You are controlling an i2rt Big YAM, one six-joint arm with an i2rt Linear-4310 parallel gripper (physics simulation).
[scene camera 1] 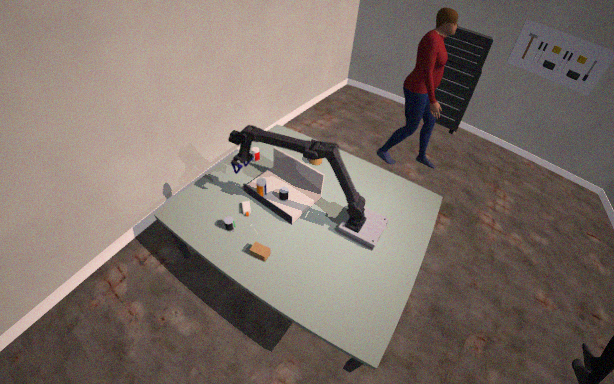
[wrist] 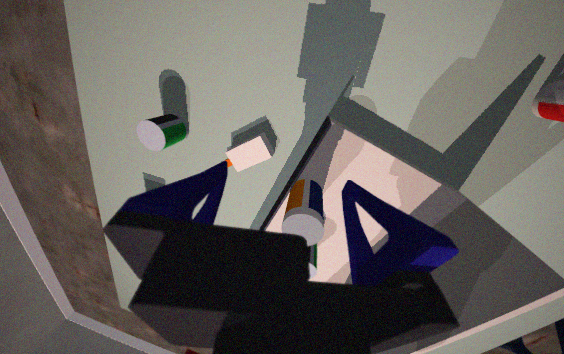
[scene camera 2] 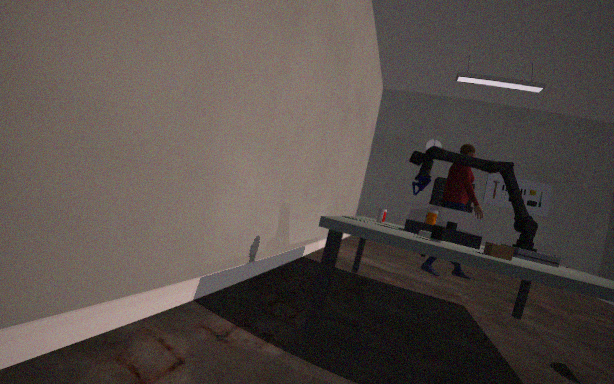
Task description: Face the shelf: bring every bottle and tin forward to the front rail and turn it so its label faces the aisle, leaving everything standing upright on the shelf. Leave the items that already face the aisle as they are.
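Places are measured from the arm's base along level axes (x left, y back, z up), in centimetres.
Pixels of known places: gripper, fingertip midpoint: (scene camera 1: 240, 169) (wrist: 287, 177) (scene camera 2: 417, 192); arm's base, origin of the base link: (scene camera 1: 355, 222) (scene camera 2: 523, 249).
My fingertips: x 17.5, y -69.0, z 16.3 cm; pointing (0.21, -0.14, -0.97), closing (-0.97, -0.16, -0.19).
Ahead of a thing's pixels: the offset from my fingertips to its middle. Level surfaces: height alone.
The shelf (scene camera 1: 270, 204) (scene camera 2: 460, 237) (wrist: 370, 165) has a dark front rail and a tall back panel. A tall bottle @[dy +10.9, dx -5.3, dz -12.4 cm] (scene camera 1: 261, 187) (scene camera 2: 431, 217) (wrist: 303, 225) with a grey top stands upright on it near the rail; orange and dark blue show on its side. A shorter dark tin @[dy +23.8, dx -10.5, dz -14.4 cm] (scene camera 1: 283, 194) (scene camera 2: 451, 226) (wrist: 313, 270) stands upright beside it, with a green strip in the wrist view, where the gripper body partly hides it. Which way their labels face is hard to tell. My gripper (scene camera 1: 241, 166) (scene camera 2: 420, 186) (wrist: 287, 177) is open and empty, high above the shelf's far end.
On the table @[dz -21.6 cm] (scene camera 1: 320, 285) are a dark and green tin @[dy +10.7, dx +23.9, dz -18.1 cm] (scene camera 1: 229, 224) (wrist: 165, 132), a white box @[dy +9.8, dx +8.2, dz -20.2 cm] (scene camera 1: 246, 207) (wrist: 250, 153), a red-and-white can @[dy -17.3, dx -32.8, dz -16.8 cm] (scene camera 1: 256, 154) (scene camera 2: 384, 216), an orange-brown block @[dy +35.4, dx +27.4, dz -19.1 cm] (scene camera 1: 260, 251) (scene camera 2: 498, 250) and an orange bowl @[dy +18.6, dx -57.6, dz -19.1 cm] (scene camera 1: 315, 161) behind the back panel. A person (scene camera 1: 425, 65) stands beyond.
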